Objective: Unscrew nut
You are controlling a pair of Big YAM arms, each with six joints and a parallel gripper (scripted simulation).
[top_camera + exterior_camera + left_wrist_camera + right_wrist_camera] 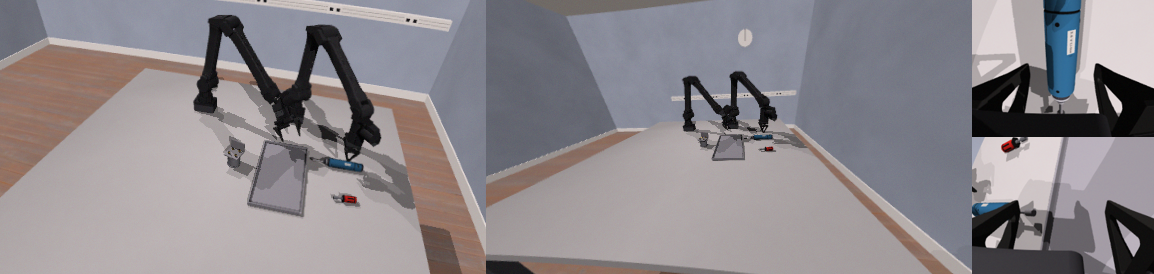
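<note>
Right now my right hand is 270 mm to the left of the nut, 110 mm short of it and 40 mm above it. Round my right hand: flat grey tray: 140 mm ahead, 110 mm below, 30 mm to the right; grey bracket: 250 mm to the right, 100 mm ahead, 40 mm below; grey tip: 140 mm to the left, 90 mm below, 30 mm ahead.
</note>
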